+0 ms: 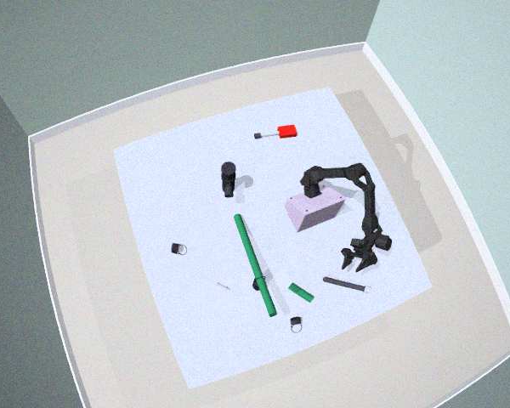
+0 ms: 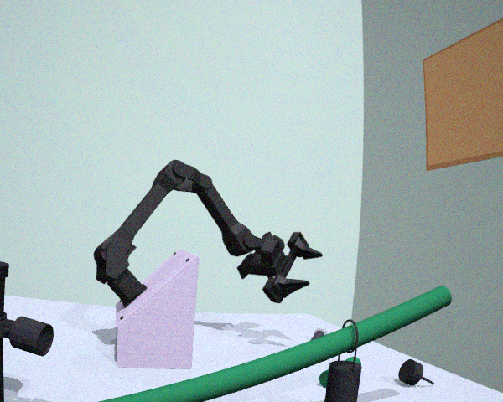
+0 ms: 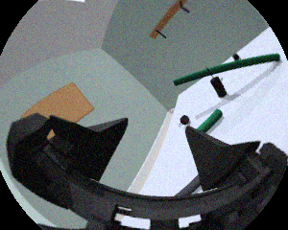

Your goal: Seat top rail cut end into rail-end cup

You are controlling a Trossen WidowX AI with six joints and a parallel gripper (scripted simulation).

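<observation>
The dark rail-end cup lies 58 cm to the right of my gripper tip, 29 cm ahead of it and 9 cm below it. Also, from my gripper tip: small screw: 49 cm ahead, 21 cm to the right, 20 cm below; then red-headed tool: 83 cm to the right, 20 cm below, 6 cm behind; then short green tube: 19 cm below, 18 cm ahead, 3 cm to the right.
</observation>
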